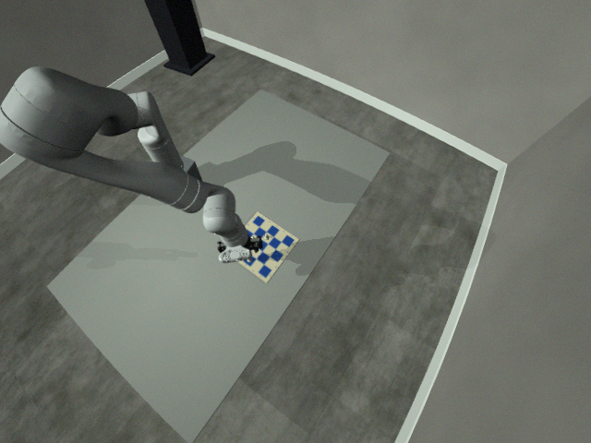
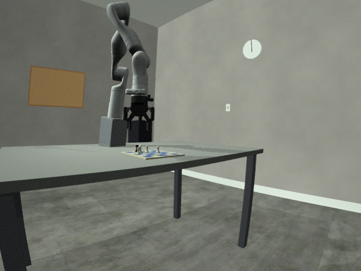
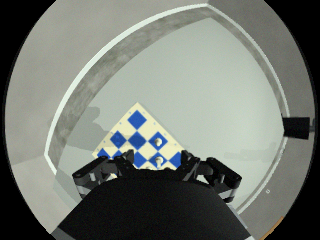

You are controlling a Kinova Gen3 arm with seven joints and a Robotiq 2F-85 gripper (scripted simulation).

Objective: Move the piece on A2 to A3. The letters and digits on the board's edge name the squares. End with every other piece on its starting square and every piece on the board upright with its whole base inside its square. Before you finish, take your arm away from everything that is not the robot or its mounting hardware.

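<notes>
My hand is 70 mm past the dark piece, 50 mm to the right of it and 100 mm above it. Also, from my hand: chessboard: 10 mm ahead, 80 mm to the left, 120 mm below.
</notes>
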